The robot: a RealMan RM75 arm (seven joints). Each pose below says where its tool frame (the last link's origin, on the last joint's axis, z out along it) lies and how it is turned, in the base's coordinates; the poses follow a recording.
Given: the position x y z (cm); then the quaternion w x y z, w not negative.
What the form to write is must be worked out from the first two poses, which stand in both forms.
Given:
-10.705, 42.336, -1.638, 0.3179, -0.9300, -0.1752, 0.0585
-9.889, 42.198, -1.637, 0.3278, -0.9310, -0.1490, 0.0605
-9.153, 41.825, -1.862, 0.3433, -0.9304, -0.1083, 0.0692
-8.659, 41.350, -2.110, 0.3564, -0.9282, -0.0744, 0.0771
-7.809, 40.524, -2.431, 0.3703, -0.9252, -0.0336, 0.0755
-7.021, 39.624, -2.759, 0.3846, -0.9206, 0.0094, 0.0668
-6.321, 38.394, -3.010, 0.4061, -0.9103, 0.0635, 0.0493
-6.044, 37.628, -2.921, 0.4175, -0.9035, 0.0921, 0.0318
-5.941, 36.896, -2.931, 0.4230, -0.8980, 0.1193, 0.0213
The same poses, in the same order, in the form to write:
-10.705, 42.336, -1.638, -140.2, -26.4, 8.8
-9.889, 42.198, -1.637, -139.7, -22.4, 9.1
-9.153, 41.825, -1.862, -138.5, -16.1, 10.3
-8.659, 41.350, -2.110, -137.3, -11.0, 11.4
-7.809, 40.524, -2.431, -136.0, -4.9, 11.1
-7.021, 39.624, -2.759, -134.4, 1.4, 9.8
-6.321, 38.394, -3.010, -131.6, 9.2, 7.1
-6.044, 37.628, -2.921, -129.9, 13.2, 4.6
-5.941, 36.896, -2.931, -128.8, 17.1, 3.1

